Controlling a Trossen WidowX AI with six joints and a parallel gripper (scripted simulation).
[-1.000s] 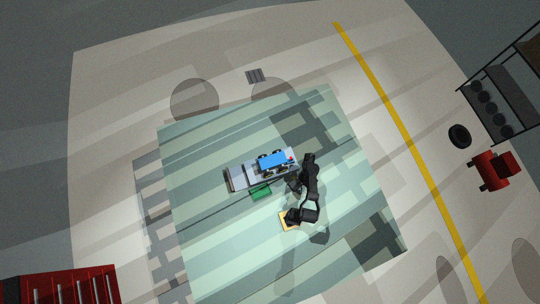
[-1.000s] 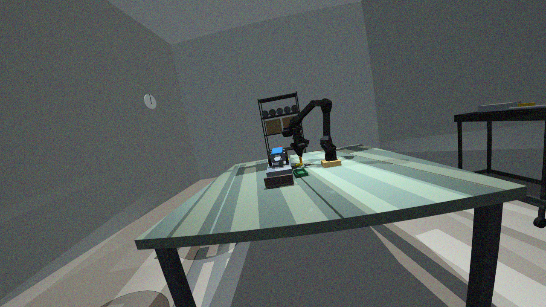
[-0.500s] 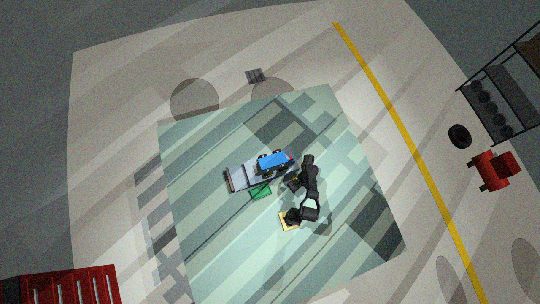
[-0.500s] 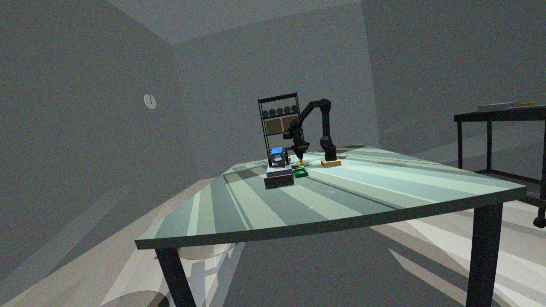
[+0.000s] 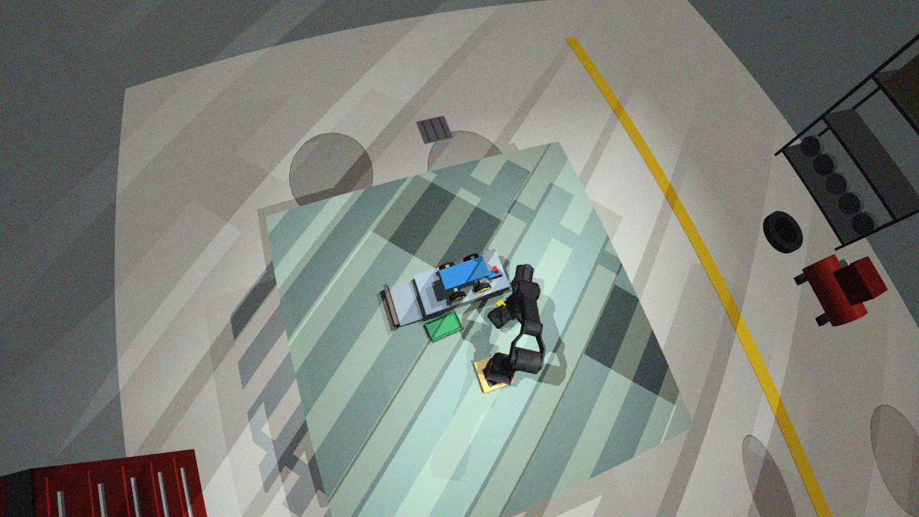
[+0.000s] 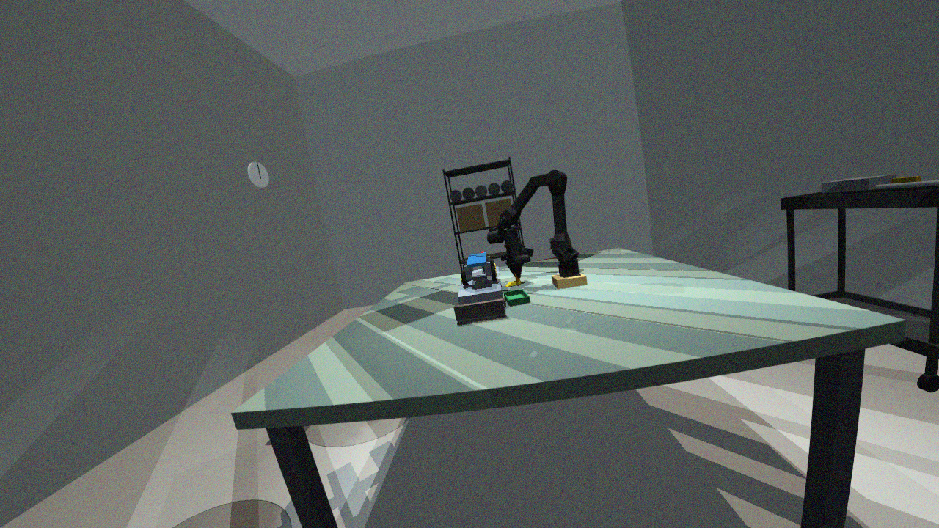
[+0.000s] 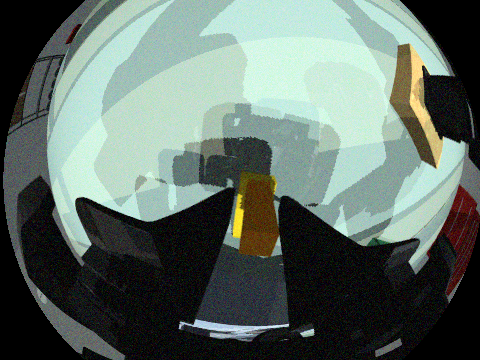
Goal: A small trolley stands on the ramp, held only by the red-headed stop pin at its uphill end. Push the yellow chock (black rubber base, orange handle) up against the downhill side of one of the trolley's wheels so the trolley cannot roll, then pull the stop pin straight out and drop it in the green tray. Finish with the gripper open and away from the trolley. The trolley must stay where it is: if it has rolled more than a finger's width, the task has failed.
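The red-headed stop pin is 13 cm ahead of my gripper tip, 1 cm to the left of it and 10 cm above it. The rest, counted from my gripper tip: blue trolley: 16 cm ahead, 11 cm to the left, 8 cm above; yellow chock: 2 cm ahead, 1 cm to the left, 1 cm below; grey ramp: 16 cm ahead, 12 cm to the left, 2 cm above.
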